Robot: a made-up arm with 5 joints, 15 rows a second.
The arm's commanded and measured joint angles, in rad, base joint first. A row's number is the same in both.
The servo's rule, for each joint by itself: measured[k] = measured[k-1] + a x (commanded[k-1-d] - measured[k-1]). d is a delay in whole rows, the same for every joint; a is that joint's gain. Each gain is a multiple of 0.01, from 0.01 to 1. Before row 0 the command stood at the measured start. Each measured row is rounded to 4 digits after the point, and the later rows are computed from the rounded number. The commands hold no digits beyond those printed.
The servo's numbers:
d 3
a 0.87 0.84 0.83 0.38 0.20
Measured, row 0:
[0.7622, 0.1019, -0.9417, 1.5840, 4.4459]
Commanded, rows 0 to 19:
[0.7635, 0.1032, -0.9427, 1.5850, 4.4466]
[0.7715, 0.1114, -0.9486, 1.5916, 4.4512]
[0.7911, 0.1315, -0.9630, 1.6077, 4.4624]
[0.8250, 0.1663, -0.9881, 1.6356, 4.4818]
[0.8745, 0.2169, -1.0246, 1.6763, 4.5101]
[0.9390, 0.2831, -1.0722, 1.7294, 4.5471]
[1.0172, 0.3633, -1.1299, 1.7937, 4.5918]
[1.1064, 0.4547, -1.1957, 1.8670, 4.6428]
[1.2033, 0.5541, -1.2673, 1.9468, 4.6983]
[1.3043, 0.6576, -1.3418, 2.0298, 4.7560]
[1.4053, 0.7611, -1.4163, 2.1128, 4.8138]
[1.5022, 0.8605, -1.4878, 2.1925, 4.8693]
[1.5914, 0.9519, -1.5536, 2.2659, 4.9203]
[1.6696, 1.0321, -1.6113, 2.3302, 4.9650]
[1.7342, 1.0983, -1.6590, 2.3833, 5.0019]
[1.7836, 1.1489, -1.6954, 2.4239, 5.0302]
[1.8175, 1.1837, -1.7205, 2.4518, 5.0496]
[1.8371, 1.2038, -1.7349, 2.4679, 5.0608]
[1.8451, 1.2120, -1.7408, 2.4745, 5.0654]
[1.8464, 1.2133, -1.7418, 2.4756, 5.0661]
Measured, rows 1 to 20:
[0.7622, 0.1019, -0.9417, 1.5840, 4.4459]
[0.7622, 0.1019, -0.9417, 1.5840, 4.4459]
[0.7622, 0.1019, -0.9417, 1.5840, 4.4459]
[0.7633, 0.1030, -0.9425, 1.5844, 4.4460]
[0.7704, 0.1101, -0.9476, 1.5871, 4.4470]
[0.7884, 0.1281, -0.9604, 1.5949, 4.4501]
[0.8202, 0.1602, -0.9834, 1.6104, 4.4564]
[0.8674, 0.2078, -1.0176, 1.6354, 4.4671]
[0.9297, 0.2711, -1.0629, 1.6711, 4.4831]
[1.0058, 0.3485, -1.1185, 1.7177, 4.5048]
[1.0933, 0.4377, -1.1826, 1.7744, 4.5324]
[1.1890, 0.5355, -1.2529, 1.8399, 4.5656]
[1.2893, 0.6381, -1.3267, 1.9121, 4.6037]
[1.3902, 0.7414, -1.4011, 1.9884, 4.6457]
[1.4876, 0.8414, -1.4731, 2.0660, 4.6904]
[1.5779, 0.9342, -1.5399, 2.1420, 4.7364]
[1.6577, 1.0164, -1.5992, 2.2135, 4.7821]
[1.7243, 1.0852, -1.6488, 2.2780, 4.8261]
[1.7759, 1.1387, -1.6875, 2.3334, 4.8669]
[1.8121, 1.1765, -1.7149, 2.3784, 4.9034]

